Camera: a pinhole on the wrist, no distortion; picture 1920 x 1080 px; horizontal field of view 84.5 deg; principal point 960.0 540.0 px. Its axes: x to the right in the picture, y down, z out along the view. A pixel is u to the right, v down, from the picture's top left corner.
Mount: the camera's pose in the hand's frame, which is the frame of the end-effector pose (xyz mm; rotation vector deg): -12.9 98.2 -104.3 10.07 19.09 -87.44
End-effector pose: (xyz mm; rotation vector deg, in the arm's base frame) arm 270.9 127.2 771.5 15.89 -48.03 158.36
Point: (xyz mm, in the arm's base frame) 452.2 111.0 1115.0
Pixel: 1320 256
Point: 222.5 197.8 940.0
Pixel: 1568 868
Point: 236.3 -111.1 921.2
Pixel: 520 569
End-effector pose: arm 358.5 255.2 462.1 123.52 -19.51 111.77
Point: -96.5 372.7 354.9
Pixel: behind the camera
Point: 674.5 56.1 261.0
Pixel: 604 71
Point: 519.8 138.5 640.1
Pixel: outside the picture
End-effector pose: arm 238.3 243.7 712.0 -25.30 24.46 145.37
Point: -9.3 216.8 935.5
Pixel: 237 833
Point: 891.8 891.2 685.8
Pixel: outside the picture
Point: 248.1 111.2 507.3
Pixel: behind the camera
